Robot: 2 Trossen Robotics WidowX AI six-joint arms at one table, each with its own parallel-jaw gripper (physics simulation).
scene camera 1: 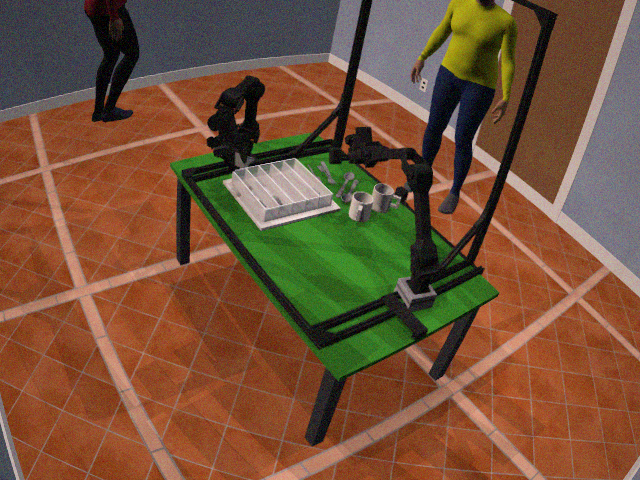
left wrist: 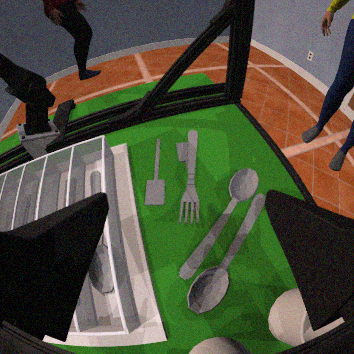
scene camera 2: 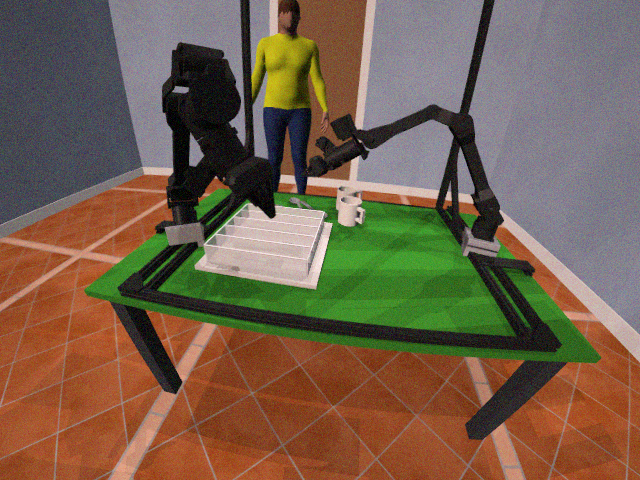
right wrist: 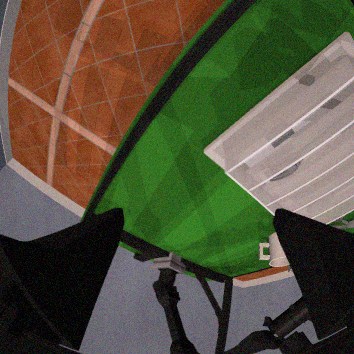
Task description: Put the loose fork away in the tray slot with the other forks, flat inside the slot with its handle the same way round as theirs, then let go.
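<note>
The loose fork lies flat on the green table right of the tray, tines toward the bottom of the left wrist view. The white slotted tray holds cutlery partly seen through its walls; a spoon bowl shows in one slot. I cannot tell which slot holds the forks. My left gripper is open and empty, above the table, with the fork in view between its fingers. My right gripper is open and empty, above the tray's far left part.
A flat spatula-like utensil lies between tray and fork; a small grey block is beside the fork's handle. Two spoons lie to its right. Two white mugs stand near them. Black rails edge the table.
</note>
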